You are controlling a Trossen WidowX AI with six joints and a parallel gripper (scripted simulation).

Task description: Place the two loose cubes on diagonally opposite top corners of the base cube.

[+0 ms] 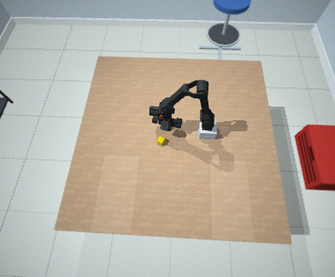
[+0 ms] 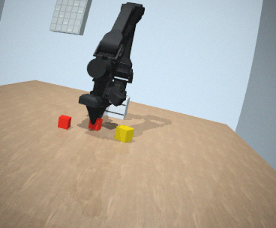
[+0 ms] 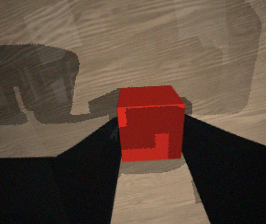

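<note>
The yellow cube is 110 mm to the left of my gripper tip and 30 mm ahead of it.
</note>
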